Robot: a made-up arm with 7 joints.
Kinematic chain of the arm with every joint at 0, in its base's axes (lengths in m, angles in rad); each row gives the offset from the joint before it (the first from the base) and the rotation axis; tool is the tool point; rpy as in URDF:
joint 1: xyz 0.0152 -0.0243 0.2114 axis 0 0.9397 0.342
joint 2: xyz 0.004 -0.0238 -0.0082 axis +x
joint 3: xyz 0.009 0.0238 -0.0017 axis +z
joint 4: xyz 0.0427 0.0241 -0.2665 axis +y
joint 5: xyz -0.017 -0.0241 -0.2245 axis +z
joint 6: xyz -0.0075 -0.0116 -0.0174 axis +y
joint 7: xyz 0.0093 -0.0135 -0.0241 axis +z
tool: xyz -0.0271 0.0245 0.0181 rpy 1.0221 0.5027 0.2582
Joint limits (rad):
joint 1: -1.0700..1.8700
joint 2: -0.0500..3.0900
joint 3: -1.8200..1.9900
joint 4: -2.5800..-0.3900
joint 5: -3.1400..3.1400
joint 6: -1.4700..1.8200
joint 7: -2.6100..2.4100
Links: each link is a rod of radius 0.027 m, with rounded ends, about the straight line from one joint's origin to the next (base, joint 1, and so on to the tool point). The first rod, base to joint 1, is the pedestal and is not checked.
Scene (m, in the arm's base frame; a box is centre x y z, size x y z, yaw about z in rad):
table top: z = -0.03
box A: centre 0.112 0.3 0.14 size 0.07 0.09 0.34 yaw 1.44
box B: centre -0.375 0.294 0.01 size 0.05 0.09 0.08 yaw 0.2
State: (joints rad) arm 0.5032 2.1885 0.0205 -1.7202 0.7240 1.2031 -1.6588
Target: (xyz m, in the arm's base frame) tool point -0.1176 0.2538 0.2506
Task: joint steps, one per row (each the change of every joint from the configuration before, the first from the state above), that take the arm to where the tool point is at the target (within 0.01 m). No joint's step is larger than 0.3 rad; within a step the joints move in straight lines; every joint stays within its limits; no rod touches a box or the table.
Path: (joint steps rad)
1: -0.0003 0.1423 -0.2290 -0.1653 -0.1124 0.0050 0.0571
2: -0.0004 0.1423 -0.2290 -0.1653 -0.1124 0.0049 0.0571
3: -0.0003 0.1423 -0.2290 -0.1653 -0.1123 0.0050 0.0572
4: -0.0003 0.1423 -0.2290 -0.1652 -0.1124 0.0050 0.0571
5: 0.0391 0.1107 -0.2657 -0.0663 -0.2120 0.0463 0.0172
6: 0.0391 0.1108 -0.2657 -0.0662 -0.2119 0.0464 0.0172
7: 0.0392 0.1108 -0.2657 -0.0662 -0.2120 0.0464 0.0172
8: 0.1528 -0.1508 0.0316 0.1518 0.2733 -0.0164 -0.0879
9: 0.1529 -0.1507 0.0315 0.1518 0.2733 -0.0163 -0.0879
10: 0.1528 -0.1508 0.0315 0.1518 0.2733 -0.0164 -0.0879
11: 0.1529 -0.1508 0.0315 0.1518 0.2732 -0.0163 -0.0879

